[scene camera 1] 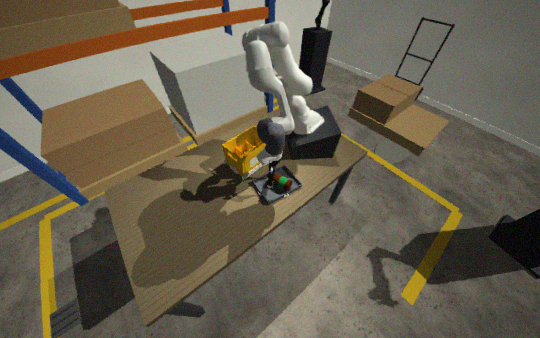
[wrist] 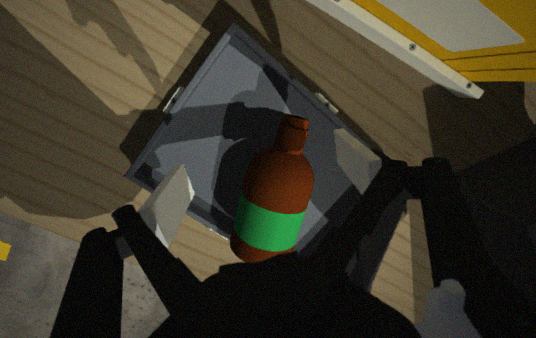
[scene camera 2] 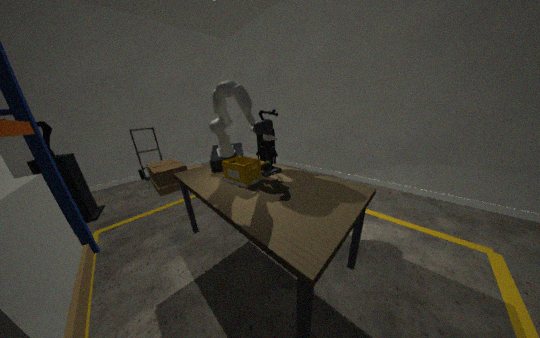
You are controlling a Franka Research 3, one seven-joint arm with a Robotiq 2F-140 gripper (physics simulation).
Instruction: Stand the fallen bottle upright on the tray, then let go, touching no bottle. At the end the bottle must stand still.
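Note:
The brown bottle [scene camera 1: 283, 183] [scene camera 2: 266, 163] [wrist: 278, 185] with a green label lies on its side on the grey tray [scene camera 1: 263, 193] [scene camera 2: 273, 171] [wrist: 210, 90]. In the wrist view its neck points up the picture and its base is near the tray's lower edge, partly hidden by the gripper body. My gripper [scene camera 1: 272, 176] [wrist: 261, 163] is open above the tray. In the wrist view one finger pad shows on each side of the bottle, with a gap between each pad and the bottle. The height of the pads over the tray is hard to tell.
A yellow bin [scene camera 1: 244, 159] [scene camera 2: 242, 171] [wrist: 490, 60] stands beside the tray on the wooden table [scene camera 1: 200, 235] [scene camera 2: 310, 235]. The tray lies near one long table edge. The arm's black base block [scene camera 1: 316, 145] is at the table's end.

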